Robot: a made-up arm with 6 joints.
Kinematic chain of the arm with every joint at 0, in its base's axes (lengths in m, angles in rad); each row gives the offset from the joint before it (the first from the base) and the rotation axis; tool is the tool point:
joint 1: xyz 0 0 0.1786 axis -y
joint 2: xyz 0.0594 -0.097 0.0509 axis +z
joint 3: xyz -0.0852 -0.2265 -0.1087 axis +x
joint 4: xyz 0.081 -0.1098 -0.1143 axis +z
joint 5: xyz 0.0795 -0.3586 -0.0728 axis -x
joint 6: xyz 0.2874 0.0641 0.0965 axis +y
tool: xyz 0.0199 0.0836 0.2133
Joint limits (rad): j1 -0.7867..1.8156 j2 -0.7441..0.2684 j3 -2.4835..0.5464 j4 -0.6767..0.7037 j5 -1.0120..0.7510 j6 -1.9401..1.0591
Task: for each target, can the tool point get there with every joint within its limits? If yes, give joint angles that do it. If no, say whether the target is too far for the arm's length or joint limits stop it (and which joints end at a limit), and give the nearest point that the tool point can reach.
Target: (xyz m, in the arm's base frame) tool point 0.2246 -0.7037 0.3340
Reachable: yes | joints 0.2023 -0.2421 -0.3778 -0.3857 0.4086 0.0784
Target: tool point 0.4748 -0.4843 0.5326
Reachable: yes | joints -0.5448 -0.5391 -1.3978 -0.4680 -0.2860 0.7578
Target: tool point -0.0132 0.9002 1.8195
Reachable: no: too far | nearest point -0.0054 0.1874 0.8530 | short by 1.201 m
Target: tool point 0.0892 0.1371 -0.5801
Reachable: no: joint limits stop it (at a limit: joint 1, joint 2, joint 4, joint 5, joint 6) | nearest point 0.2377 -0.0541 -0.3925 | short by 0.306 m
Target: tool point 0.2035 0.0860 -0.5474
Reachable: no: joint limits stop it (at a limit: joint 1, joint 2, joint 4, joint 5, joint 6) | nearest point 0.2394 -0.0496 -0.3892 | short by 0.211 m
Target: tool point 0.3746 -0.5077 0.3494
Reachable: yes | joints 0.6199 -0.4093 -0.6529 0.4177 0.5245 0.5065
